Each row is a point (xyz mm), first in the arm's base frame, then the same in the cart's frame.
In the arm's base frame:
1: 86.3 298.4 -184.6
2: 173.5 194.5 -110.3
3: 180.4 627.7 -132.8
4: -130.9 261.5 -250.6
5: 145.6 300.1 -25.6
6: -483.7 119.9 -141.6
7: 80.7 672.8 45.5
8: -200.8 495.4 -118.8
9: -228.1 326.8 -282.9
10: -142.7 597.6 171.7
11: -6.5 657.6 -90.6
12: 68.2 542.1 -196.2
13: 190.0 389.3 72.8
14: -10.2 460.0 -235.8
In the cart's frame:
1: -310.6 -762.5 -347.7
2: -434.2 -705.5 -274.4
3: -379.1 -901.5 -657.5
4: -118.8 -833.1 -242.2
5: -466.3 -827.7 -330.4
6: 27.3 -1043.4 59.2
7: -436.5 -1095.7 -605.2
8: -143.7 -1073.6 -378.3
9: -22.7 -903.5 -266.4
10: -384.1 -1271.9 -411.0
11: -279.9 -1054.9 -592.7
12: -265.4 -886.6 -553.6
13: -559.0 -907.1 -399.1
14: -191.6 -868.2 -460.5

